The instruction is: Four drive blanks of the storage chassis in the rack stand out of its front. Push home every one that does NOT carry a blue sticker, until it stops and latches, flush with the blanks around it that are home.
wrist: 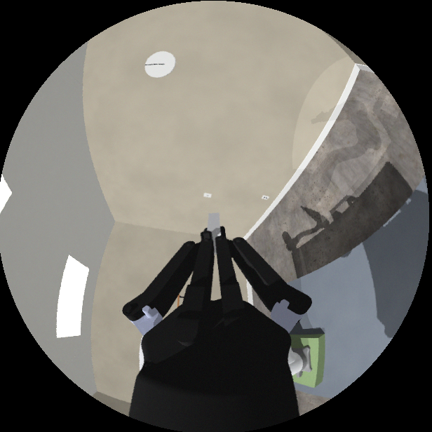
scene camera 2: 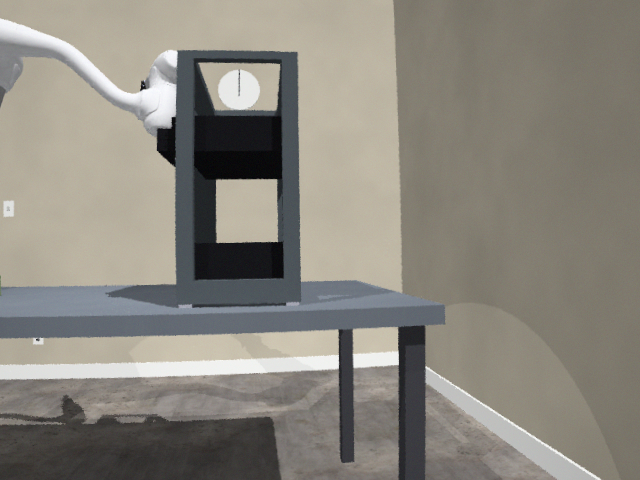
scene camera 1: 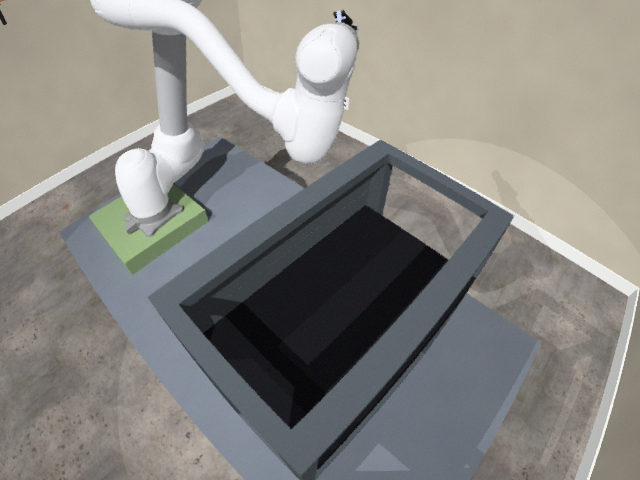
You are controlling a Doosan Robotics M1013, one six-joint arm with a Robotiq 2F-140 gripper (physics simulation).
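The storage chassis is a black box in the upper part of the grey rack. Its black front end sticks out past the left post in the scene camera 2 view. The drive blanks and any blue sticker cannot be made out in these views. My gripper is shut and empty, its pale fingertips together, pointing towards a wall in the wrist view. In the scene camera 1 view a small dark part of it shows behind the white wrist, beyond the rack's far end; its fingers are hidden there.
The rack stands on a blue-grey table. A second black unit sits low in the rack. The arm's base stands on a green block. The white forearm and wrist hang close to the rack's front side.
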